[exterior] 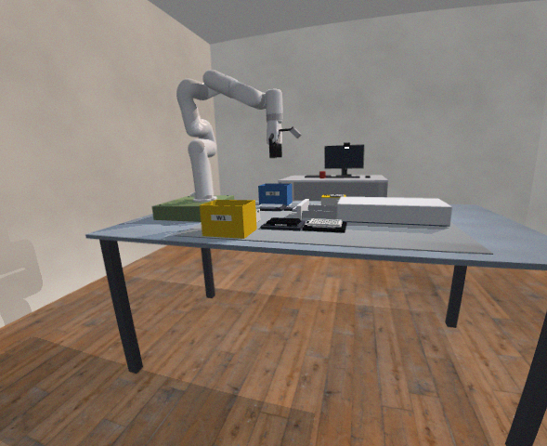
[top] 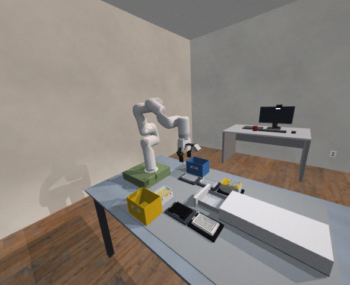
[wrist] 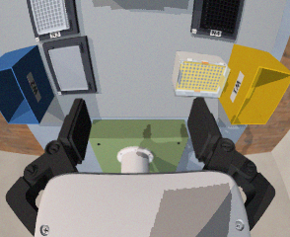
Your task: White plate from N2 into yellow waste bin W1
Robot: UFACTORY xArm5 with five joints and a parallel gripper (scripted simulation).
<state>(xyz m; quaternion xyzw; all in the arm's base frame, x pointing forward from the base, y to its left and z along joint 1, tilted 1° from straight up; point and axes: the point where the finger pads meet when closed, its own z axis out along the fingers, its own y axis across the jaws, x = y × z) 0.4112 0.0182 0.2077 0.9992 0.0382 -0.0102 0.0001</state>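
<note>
The white plate lies 27 cm below my hand, 26 cm ahead of it and 15 cm to the right of it. Also, from my hand: cooler drawer: 27 cm below, 24 cm ahead, 3 cm to the left; yellow-labelled box: 24 cm below, 23 cm ahead, 22 cm to the left; black plate: 27 cm below, 17 cm to the right, 9 cm ahead.
</note>
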